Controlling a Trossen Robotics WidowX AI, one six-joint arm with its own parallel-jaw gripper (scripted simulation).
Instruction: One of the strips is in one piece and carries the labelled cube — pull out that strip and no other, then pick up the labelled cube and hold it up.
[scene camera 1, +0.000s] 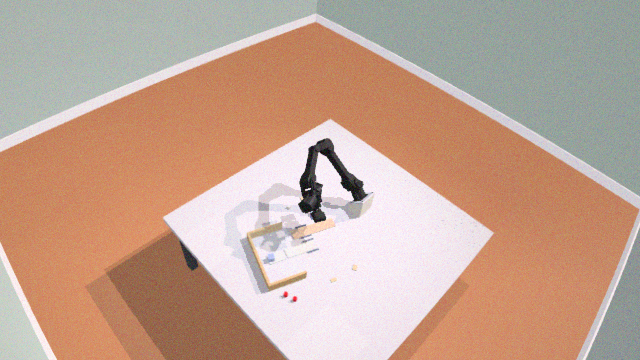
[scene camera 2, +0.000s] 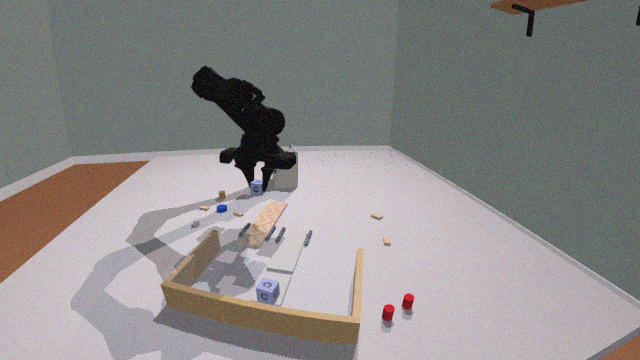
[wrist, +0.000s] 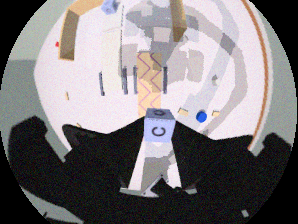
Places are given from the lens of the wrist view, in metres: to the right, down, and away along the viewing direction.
my gripper (wrist: 157, 120): 0.01, 0.01, 0.09
cube (wrist: 158, 123): 0.01, 0.01, 0.07
wooden strip (wrist: 149, 79): 0.00, -0.07, 0.15
The marked spots on the cube and the wooden strip are 0.12 m apart.
